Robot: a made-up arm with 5 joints. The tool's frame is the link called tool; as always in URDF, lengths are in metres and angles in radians.
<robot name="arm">
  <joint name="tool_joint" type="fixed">
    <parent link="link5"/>
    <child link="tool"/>
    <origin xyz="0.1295 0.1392 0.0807" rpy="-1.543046 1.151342 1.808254"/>
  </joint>
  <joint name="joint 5" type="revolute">
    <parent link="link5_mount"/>
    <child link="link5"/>
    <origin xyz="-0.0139 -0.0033 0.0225" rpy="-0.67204 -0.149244 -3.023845"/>
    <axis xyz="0 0 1"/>
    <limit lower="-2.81" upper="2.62"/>
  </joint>
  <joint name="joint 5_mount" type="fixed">
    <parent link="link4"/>
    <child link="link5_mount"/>
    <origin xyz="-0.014 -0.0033 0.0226"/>
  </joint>
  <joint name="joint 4" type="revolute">
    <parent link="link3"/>
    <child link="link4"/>
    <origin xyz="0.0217 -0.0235 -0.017" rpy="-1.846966 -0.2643 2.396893"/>
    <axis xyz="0 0 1"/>
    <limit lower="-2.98" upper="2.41"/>
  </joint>
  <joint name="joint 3" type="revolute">
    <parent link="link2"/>
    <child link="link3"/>
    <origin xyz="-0.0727 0.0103 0.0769" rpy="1.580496 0 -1.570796"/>
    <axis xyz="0 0 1"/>
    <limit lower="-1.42" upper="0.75"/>
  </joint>
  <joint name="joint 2" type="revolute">
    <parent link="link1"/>
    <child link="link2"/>
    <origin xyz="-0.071 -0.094 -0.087" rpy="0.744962 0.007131 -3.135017"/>
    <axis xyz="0 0 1"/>
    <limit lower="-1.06" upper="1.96"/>
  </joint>
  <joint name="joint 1" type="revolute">
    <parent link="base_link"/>
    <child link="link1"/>
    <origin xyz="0.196 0.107 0.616" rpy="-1.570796 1.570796 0"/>
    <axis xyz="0 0 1"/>
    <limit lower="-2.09" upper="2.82"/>
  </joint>
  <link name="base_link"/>
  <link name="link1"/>
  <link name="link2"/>
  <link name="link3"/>
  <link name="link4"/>
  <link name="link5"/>
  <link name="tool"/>
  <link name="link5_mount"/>
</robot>
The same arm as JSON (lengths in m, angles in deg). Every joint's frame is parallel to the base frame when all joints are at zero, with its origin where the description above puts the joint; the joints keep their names.
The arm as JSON. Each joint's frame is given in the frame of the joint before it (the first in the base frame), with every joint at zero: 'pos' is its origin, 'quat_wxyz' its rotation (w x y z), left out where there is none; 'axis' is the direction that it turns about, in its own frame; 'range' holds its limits. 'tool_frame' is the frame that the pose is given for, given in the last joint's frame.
{"length_unit": "m", "angle_unit": "deg", "joints": [{"joint": "joint 1", "pos": [0.196, 0.107, 0.616], "axis": "+y", "range": [-119.75, 161.57]}, {"joint": "joint 2", "pos": [0.094, -0.087, 0.071], "axis": [-0.677895, 0.735095, 0.0097], "range": [-60.73, 112.3]}, {"joint": "joint 3", "pos": [-0.045, 0.064, -0.072], "axis": "-z", "range": [-81.36, 42.97]}, {"joint": "joint 4", "pos": [0.0, -0.032, 0.017], "axis": [0.964715, -0.007, 0.263204], "range": [-170.74, 138.08]}, {"joint": "joint 5", "pos": [0.043, -0.029, 0.013], "axis": [0.913311, 0.0113, -0.407105], "range": [-161.0, 150.11]}], "tool_frame": {"pos": [0.031, -0.155, -0.133], "quat_wxyz": [0.0, 0.0, -0.707107, -0.707107]}}
